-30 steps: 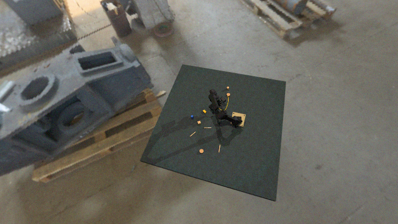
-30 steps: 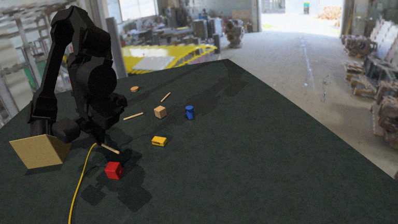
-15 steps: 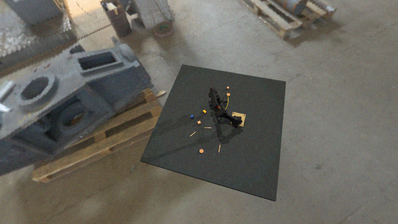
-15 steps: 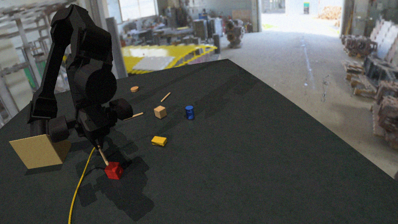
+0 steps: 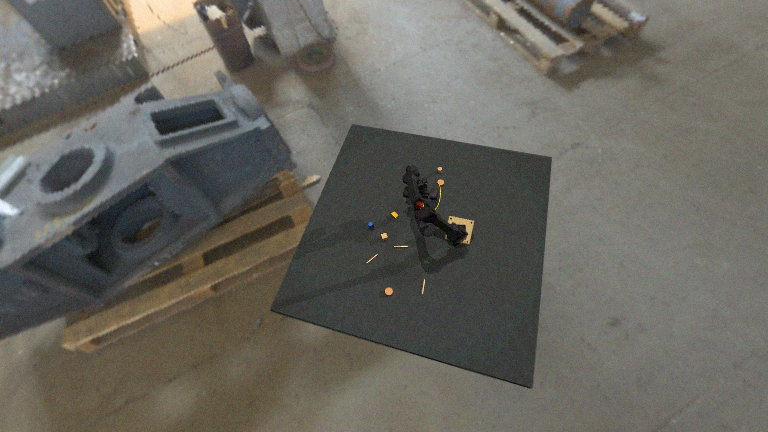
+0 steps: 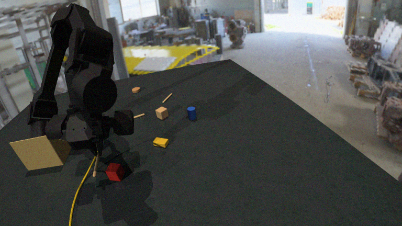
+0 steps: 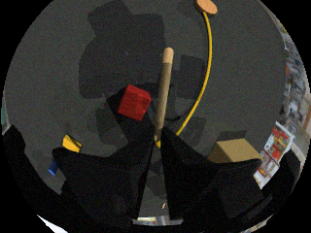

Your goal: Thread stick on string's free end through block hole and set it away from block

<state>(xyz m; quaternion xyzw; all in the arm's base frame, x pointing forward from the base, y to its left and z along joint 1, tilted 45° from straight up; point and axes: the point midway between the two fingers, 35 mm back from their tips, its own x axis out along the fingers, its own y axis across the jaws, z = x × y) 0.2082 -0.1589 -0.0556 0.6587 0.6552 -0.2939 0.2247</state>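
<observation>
My gripper tip is now 2 cm short of the red block, 1 cm to the left of it and 5 cm above it. The rest, counted from my gripper tip: thin wooden stick 1 cm to the right; then round wooden button 9 cm behind, 18 cm to the right, 6 cm below; then yellow block 15 cm ahead, 7 cm to the left, 6 cm below.
</observation>
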